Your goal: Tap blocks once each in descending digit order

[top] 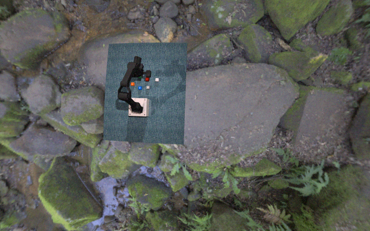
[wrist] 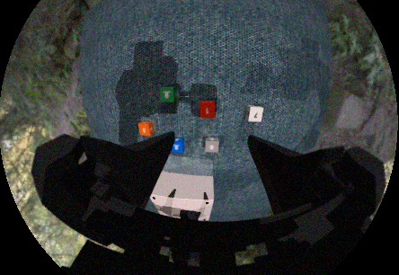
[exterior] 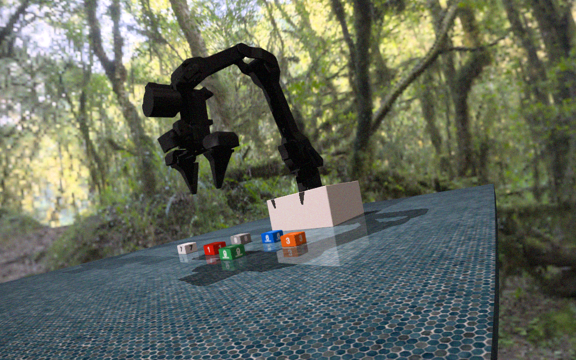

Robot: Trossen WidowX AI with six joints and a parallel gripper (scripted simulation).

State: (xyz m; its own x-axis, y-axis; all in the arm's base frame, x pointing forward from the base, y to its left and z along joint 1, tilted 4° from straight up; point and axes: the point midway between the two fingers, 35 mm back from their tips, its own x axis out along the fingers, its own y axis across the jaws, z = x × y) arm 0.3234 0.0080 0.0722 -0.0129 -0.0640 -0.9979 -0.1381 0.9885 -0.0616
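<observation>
Right now my gripper tip is 120 mm above the green block, 100 mm to the right of it and 30 mm short of it. Round my gripper tip: red block: 120 mm below, 10 mm to the left, 10 mm ahead; white block: 120 mm below, 100 mm to the right, 20 mm ahead; grey block: 120 mm below, 80 mm behind, 20 mm to the right.
</observation>
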